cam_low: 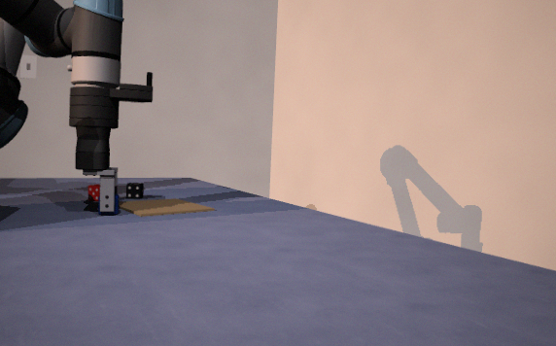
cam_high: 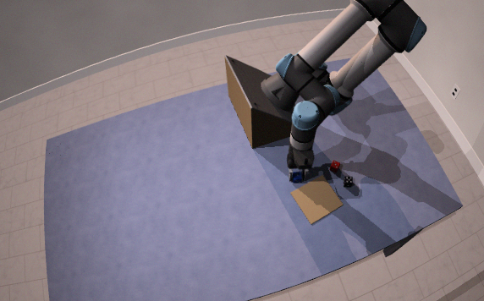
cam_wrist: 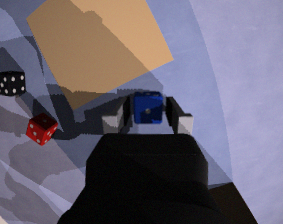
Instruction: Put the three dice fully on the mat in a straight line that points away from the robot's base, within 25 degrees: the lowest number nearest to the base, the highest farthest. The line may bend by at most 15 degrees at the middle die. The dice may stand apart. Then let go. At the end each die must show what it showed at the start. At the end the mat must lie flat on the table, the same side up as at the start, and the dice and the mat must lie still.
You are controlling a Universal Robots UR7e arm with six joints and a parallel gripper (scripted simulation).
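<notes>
Right now my hand is 10 mm above the blue die. The rest, counted from my hand: red die: 150 mm to the left, 10 mm below; tan mat: 100 mm ahead, 40 mm to the left, 20 mm below; black die: 80 mm ahead, 180 mm to the left, 10 mm below.
</notes>
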